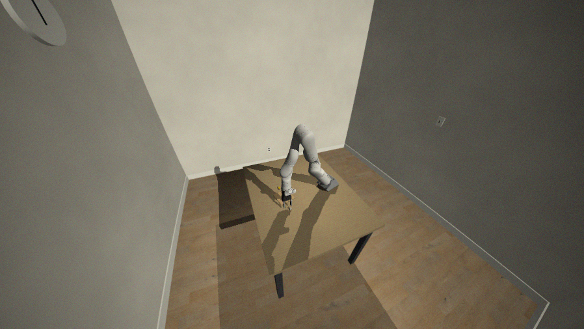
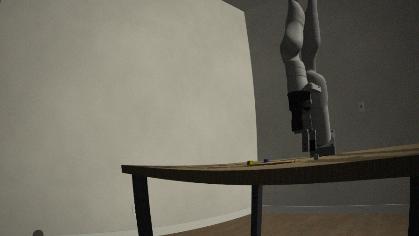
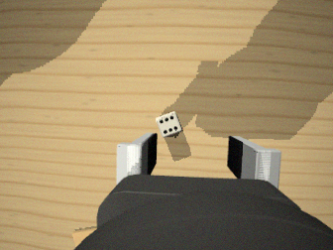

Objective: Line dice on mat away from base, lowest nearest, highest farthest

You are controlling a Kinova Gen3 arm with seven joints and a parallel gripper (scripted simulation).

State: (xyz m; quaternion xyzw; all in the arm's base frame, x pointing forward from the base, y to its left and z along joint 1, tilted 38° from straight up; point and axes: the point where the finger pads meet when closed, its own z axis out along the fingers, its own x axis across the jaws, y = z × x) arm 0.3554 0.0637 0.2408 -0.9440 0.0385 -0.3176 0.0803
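Now: hand 2 cm past the white die, 2 cm to the right of it and 4 cm above it. From my hand the other things lie so: blue die 10 cm behind, 23 cm to the right, 4 cm below; then tan mat 2 cm behind, 13 cm to the right, 4 cm below; then yellow die 1 cm behind, 24 cm to the right, 4 cm below.
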